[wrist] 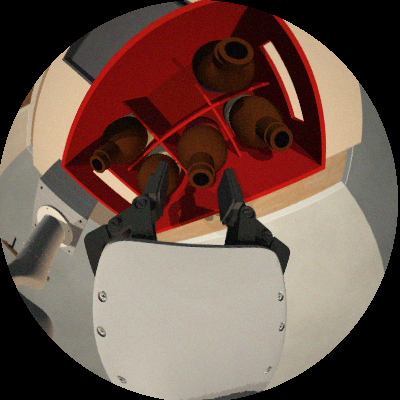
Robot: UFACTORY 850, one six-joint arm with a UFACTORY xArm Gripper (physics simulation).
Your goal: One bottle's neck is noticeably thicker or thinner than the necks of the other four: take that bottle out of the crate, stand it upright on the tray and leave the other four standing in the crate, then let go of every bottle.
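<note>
A red crate (150,45) with thin dividers holds brown bottles. One bottle (225,67) is at the upper right; its mouth looks widest in this view. Another bottle (254,120) is at the right, one (201,145) in the middle and one (125,136) at the left. A further bottle (156,172) is partly hidden behind the left finger, its neck out of sight. My gripper (194,175) is open with nothing between its fingers; the middle bottle's neck shows beyond and between the fingertips. The dark grey tray (115,42) shows partly at the upper left.
A light wood table (337,85) carries the crate, whose walls stand around the bottles. A grey robot arm part (45,245) on a base is at the lower left. A pale surface (330,250) is at the lower right, beyond the table edge.
</note>
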